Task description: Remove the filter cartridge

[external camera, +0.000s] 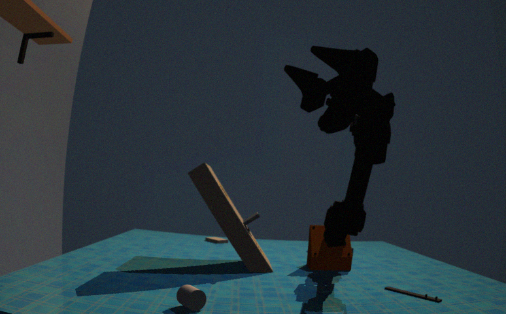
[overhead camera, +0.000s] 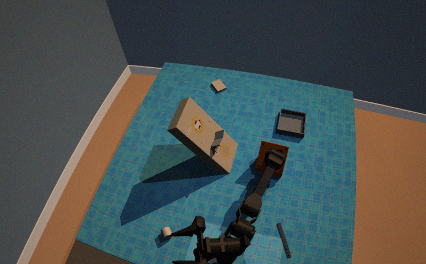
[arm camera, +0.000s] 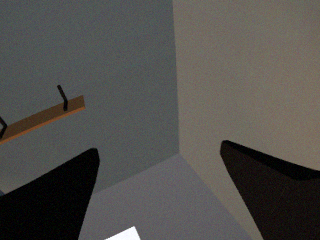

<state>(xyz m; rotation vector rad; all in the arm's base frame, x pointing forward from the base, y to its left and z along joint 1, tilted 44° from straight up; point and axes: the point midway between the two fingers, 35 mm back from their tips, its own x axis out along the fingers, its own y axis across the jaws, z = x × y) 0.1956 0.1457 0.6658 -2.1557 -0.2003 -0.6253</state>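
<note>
My gripper tip is now 12 cm short of the round grey filter cartridge, 60 cm to the left of it and 24 cm above it. From my gripper tip the other things lie so: small tan block (12 cm ahead, 108 cm to the right, 46 cm below); then grey tray (34 cm behind, 86 cm to the right, 45 cm below); then tan service panel (7 cm ahead, 60 cm to the right, 31 cm below).
</note>
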